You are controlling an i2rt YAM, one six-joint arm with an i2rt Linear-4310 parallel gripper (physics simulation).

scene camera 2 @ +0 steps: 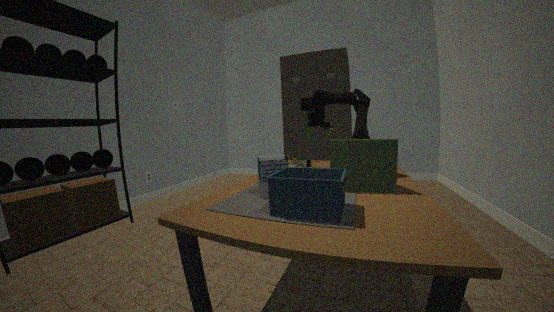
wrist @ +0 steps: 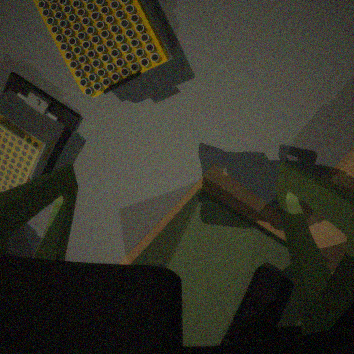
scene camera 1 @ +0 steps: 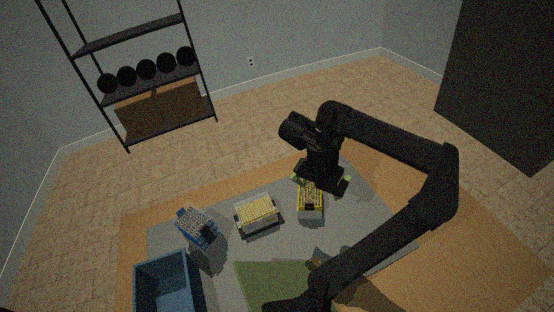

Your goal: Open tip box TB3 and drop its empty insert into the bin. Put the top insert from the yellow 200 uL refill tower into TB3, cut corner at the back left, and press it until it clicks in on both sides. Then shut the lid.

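Observation:
Tip box TB3 [scene camera 1: 257,212] [wrist: 19,157], taken to be the pale middle box, is shut, with a pale yellow insert showing through its clear lid and a dark base. The yellow 200 uL refill tower [scene camera 1: 309,197] [wrist: 102,42] stands right of it in scene camera 1, a yellow insert full of holes on top. The blue bin [scene camera 1: 175,272] [scene camera 2: 306,200] stands at the near left in scene camera 1. My gripper [scene camera 1: 321,178] [scene camera 2: 319,129] [wrist: 176,174] is open and empty, raised above the table. It partly covers the yellow tower's far end in scene camera 1.
A blue refill tower [scene camera 1: 197,227] [scene camera 2: 272,170] stands between the bin and TB3. A tall green block [scene camera 1: 270,280] [scene camera 2: 364,165] [wrist: 225,270] stands near the arm's base. The grey mat [scene camera 1: 350,220] [scene camera 2: 240,205] lies on the wooden table [scene camera 2: 410,235]. A shelf rack [scene camera 2: 119,100] stands by the wall.

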